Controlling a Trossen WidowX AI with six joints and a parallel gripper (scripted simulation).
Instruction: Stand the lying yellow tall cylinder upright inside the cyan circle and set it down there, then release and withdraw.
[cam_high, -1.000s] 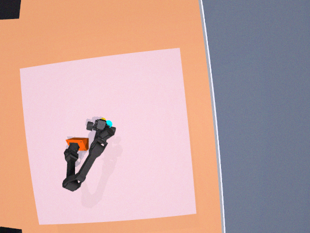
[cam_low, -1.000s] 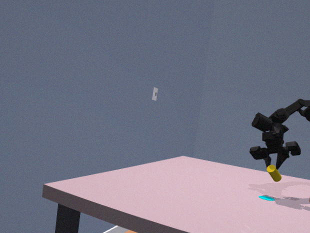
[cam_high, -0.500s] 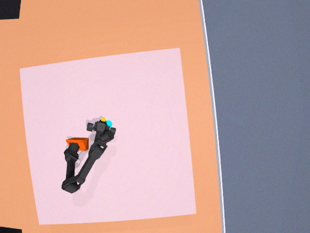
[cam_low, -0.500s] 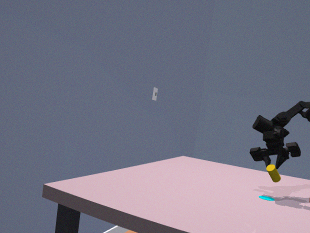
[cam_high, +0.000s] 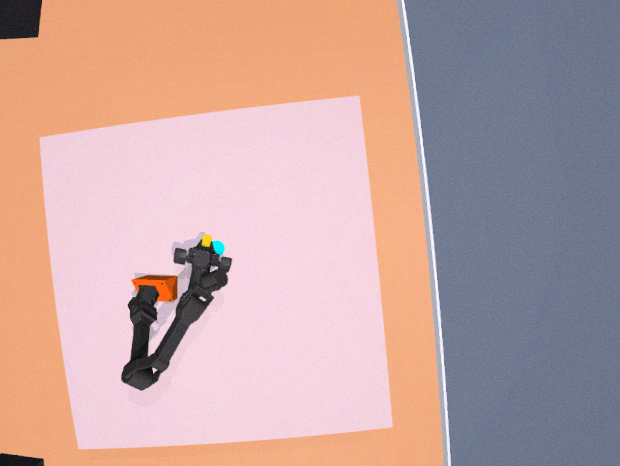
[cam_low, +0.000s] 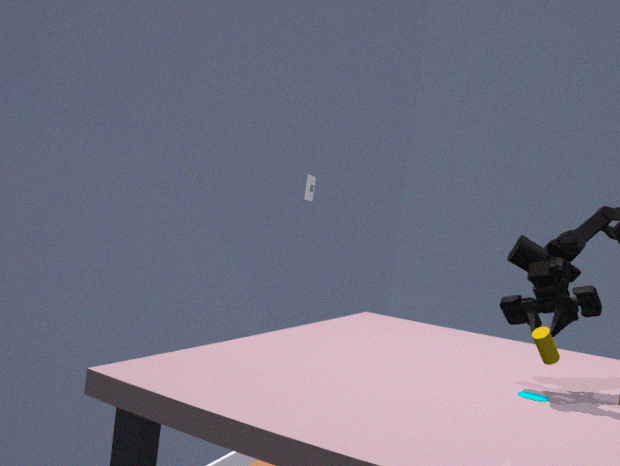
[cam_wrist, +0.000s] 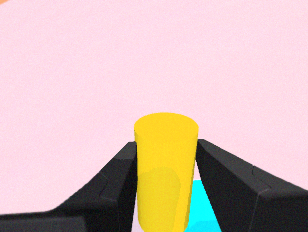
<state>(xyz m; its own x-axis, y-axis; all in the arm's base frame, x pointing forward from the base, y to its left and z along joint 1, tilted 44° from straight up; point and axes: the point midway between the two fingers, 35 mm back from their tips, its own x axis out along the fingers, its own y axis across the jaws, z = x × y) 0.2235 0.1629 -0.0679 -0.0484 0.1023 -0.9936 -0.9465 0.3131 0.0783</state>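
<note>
Right now the cyan circle is 30 mm to the right of my gripper tip and 120 mm below it. Round my gripper tip: yellow tall cylinder: 10 mm behind, 10 mm to the right, 20 mm below.
</note>
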